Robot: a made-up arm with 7 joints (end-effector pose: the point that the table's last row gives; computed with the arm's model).
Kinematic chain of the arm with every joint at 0, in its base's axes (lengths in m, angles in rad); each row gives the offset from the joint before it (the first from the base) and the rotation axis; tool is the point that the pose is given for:
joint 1: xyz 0 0 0.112 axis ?
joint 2: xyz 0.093 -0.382 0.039 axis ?
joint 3: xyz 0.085 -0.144 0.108 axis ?
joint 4: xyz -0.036 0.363 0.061 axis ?
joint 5: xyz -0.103 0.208 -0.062 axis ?
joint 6: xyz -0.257 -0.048 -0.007 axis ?
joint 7: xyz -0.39 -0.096 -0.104 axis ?
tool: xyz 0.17 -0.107 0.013
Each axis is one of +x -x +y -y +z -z.
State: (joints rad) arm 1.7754 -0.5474 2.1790 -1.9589 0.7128 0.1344 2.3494
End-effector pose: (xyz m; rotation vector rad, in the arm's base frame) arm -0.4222 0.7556 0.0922 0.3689 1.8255 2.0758
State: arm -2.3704 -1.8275 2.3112 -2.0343 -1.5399 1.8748 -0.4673
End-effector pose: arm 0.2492 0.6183 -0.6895 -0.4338 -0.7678 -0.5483
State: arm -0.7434 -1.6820 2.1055 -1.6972 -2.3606 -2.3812 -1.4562
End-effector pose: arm 0.3724 -0.2979 -0.7323 -0.4956 -1.3320 1.5722
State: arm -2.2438 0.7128 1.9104 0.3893 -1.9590 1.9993 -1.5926
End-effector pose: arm 0.0858 0.1186 -0.4782 1.8680 1.0386 -0.1888
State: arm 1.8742 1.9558 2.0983 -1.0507 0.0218 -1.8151 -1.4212
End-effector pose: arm -0.0629 -0.4222 0.9136 2.4804 0.4975 -1.1941
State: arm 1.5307 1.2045 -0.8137 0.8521 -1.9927 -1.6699 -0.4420
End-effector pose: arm 0.2370 0.2305 0.5045 1.1405 0.6144 -1.2716
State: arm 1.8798 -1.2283 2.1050 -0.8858 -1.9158 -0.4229 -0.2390
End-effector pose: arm 0.4116 0.0465 0.8651 -0.6616 0.4136 0.9416
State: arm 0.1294 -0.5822 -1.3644 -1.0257 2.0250 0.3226 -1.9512
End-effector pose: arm -0.0214 -1.0797 -0.4030 -2.4004 0.0747 1.0504
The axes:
joint 1: -x
joint 2: -y
joint 3: +x
joint 4: +x
joint 5: -z
joint 6: +x
joint 7: -z

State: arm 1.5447 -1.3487 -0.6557 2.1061 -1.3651 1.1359 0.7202
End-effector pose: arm -0.4082 0.0204 -0.0063 1.0454 0.5190 -0.6895
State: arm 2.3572 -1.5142 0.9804 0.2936 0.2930 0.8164 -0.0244
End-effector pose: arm 0.6462 0.4635 -0.2922 -0.2713 -1.1440 -1.3650
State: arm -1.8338 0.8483 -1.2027 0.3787 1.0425 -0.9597 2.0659
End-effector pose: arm 0.2269 0.8790 0.5899 0.8934 -1.0415 2.3998
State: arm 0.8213 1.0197 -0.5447 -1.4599 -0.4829 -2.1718 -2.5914
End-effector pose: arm -0.4626 -0.3573 -0.0251 -0.1594 1.8713 -2.3568
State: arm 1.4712 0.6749 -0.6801 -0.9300 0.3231 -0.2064 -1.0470
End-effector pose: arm -0.0900 -0.6005 0.4282 3.0867 -0.0889 0.3078
